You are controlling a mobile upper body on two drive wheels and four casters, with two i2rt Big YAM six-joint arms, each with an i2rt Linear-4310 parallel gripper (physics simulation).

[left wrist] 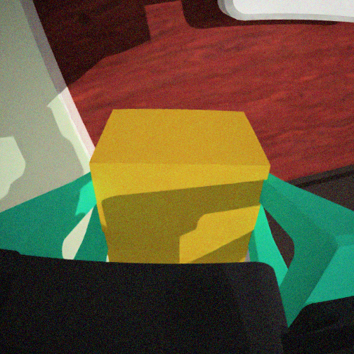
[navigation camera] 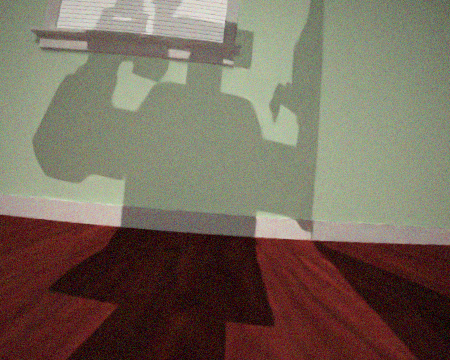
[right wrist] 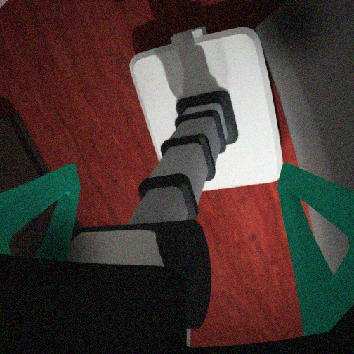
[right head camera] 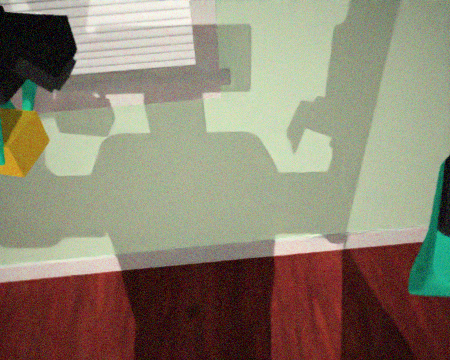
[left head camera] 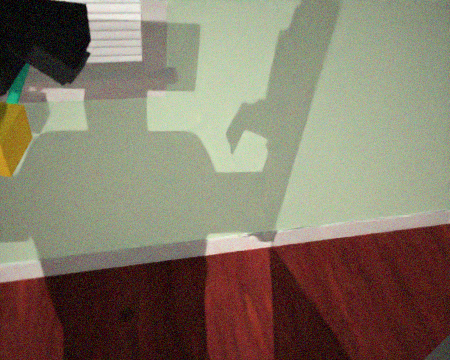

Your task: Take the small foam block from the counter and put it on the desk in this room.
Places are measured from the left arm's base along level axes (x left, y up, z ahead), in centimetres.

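Pixels of known places: left gripper, fingertip midpoint: (right head camera: 12, 145).
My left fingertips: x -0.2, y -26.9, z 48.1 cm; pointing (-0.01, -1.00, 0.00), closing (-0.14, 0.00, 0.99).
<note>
For each thing: its top centre in the pictures, then the offset to it from my left fingertips. "pt": a spot on its surface instead.
- small foam block at a spot on its surface: (left head camera: 17, 135) (right head camera: 30, 139) pt dx -2.4, dy +1.1, dz -0.2 cm
- window with white blinds, surface spot: (navigation camera: 195, 20) pt dx +1.1, dy -18.2, dz +59.5 cm
The small foam block (left head camera: 17, 135) (right head camera: 30, 140) (left wrist: 180, 140) is a yellow-orange cuboid. My left gripper (left wrist: 177, 174) is shut on it, with the green fingers against its two sides. The block is held up in front of the wall at the left edge of both head views. My right gripper (right wrist: 178, 174) is open, its green fingers wide apart with no object between them. Part of one of its fingers shows at the right edge of the right head view. No desk can be made out in these views, and the counter top does not show.
A pale green wall (left head camera: 390, 125) (navigation camera: 380, 125) with a white baseboard (navigation camera: 360, 232) stands ahead, under my shadow. A window with white blinds (navigation camera: 195, 20) and a sill (navigation camera: 65, 44) is at the upper left. The floor (right wrist: 240, 250) is red wood. A grey surface (right wrist: 320, 65) borders it.
</note>
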